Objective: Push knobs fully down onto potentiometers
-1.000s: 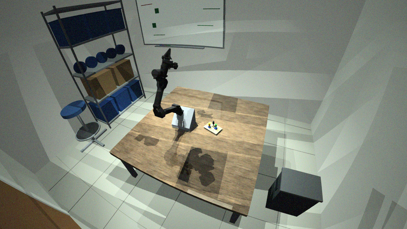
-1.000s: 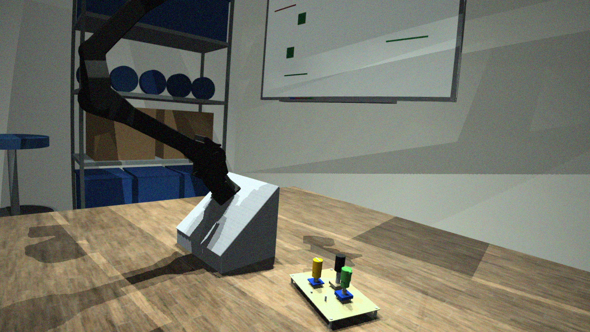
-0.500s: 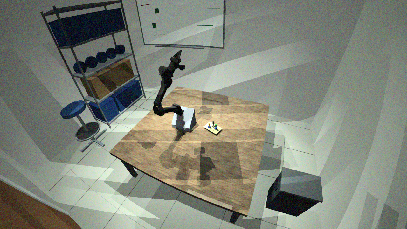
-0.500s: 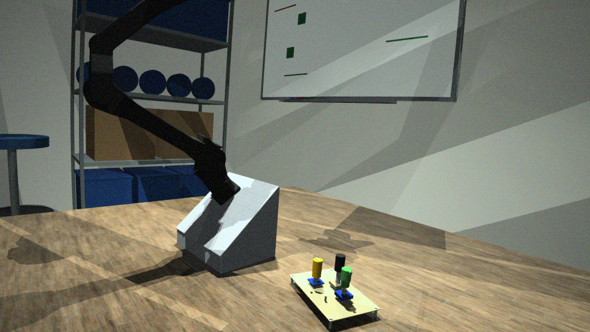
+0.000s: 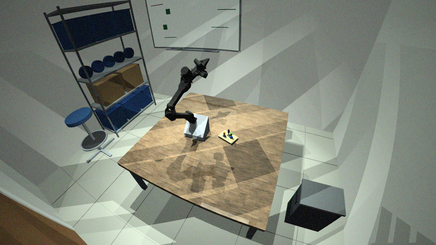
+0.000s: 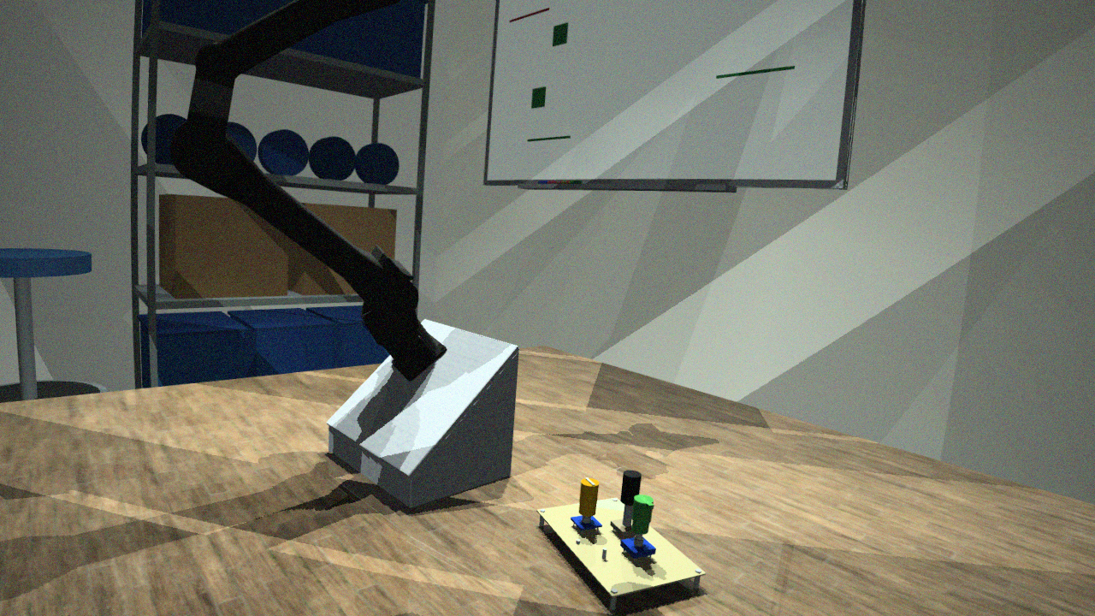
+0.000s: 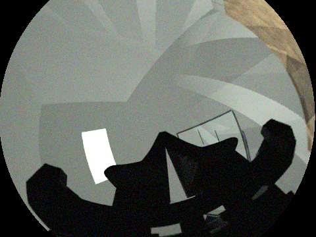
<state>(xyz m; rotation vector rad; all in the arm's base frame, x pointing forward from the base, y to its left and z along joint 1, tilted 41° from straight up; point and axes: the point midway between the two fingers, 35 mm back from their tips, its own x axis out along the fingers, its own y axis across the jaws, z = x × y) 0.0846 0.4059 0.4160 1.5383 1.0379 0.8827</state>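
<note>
The yellow knob lies 66 cm below my gripper tip, 12 cm ahead of it and 2 cm to the right of it. Round my gripper tip: green knob: 65 cm below, 19 cm ahead, 1 cm to the right.
</note>
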